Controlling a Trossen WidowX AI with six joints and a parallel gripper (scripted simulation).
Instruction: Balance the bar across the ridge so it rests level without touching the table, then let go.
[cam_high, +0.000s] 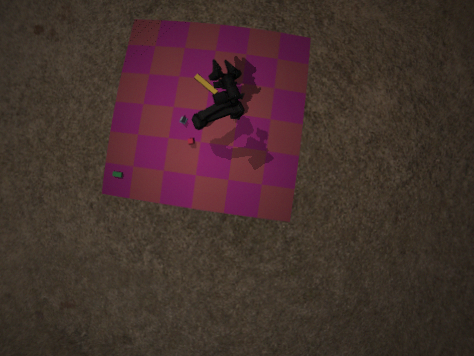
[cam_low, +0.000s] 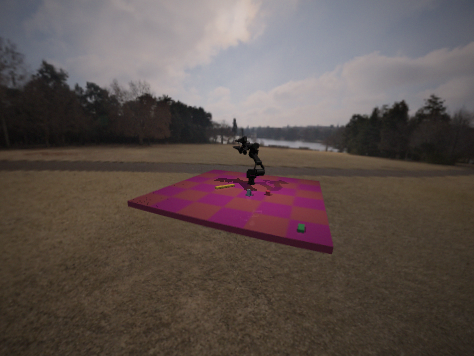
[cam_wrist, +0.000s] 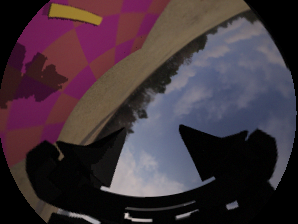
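Now: gripper tip 37 cm above the yellow bar, 12 cm short of it and 2 cm to the left of it. The rest, counted from my gripper tip: small red cube (37 cm to the left, 36 cm below, 16 cm ahead); green block (65 cm to the left, 64 cm ahead, 37 cm below).
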